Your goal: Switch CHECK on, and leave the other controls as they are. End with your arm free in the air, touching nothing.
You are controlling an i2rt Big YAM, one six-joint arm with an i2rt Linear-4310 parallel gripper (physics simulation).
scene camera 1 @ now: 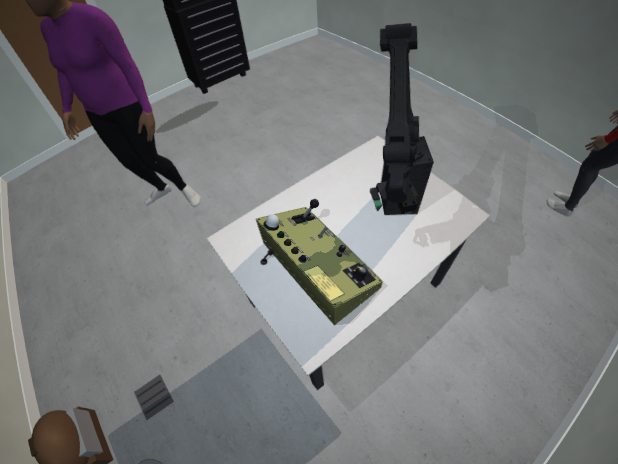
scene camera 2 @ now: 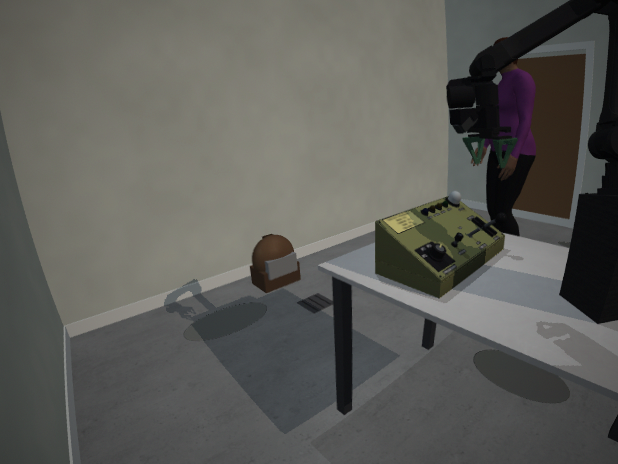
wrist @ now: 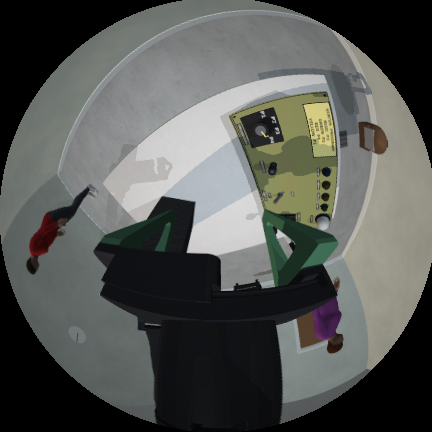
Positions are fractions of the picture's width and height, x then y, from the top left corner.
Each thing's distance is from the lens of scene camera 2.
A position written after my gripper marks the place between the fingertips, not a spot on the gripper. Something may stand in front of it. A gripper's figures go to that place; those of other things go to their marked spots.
my gripper (scene camera 2: 0.79, 0.36): 0.93 m
olive control box (scene camera 2: 0.65, 0.52): 1.03 m
